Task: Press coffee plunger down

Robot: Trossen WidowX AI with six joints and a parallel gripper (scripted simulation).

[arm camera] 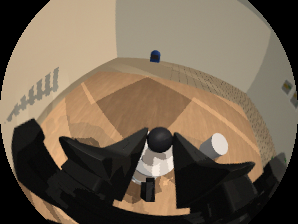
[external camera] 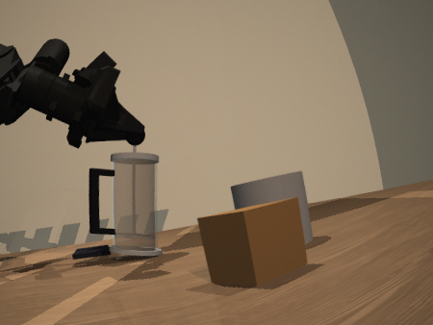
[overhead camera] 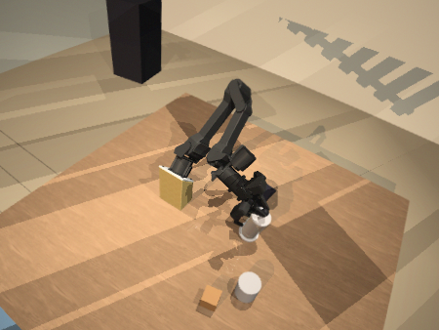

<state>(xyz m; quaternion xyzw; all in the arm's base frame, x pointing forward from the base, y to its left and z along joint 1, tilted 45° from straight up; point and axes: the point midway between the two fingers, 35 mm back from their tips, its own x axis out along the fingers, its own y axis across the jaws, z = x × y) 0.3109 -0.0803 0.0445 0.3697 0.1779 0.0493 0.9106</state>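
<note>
Right now my gripper tip is 80 mm above the glass coffee press, 40 mm past it and 10 mm to the right of it. The rest, counted from my gripper tip: grey cylinder cup (200 mm to the right, 130 mm below, 40 mm ahead).
</note>
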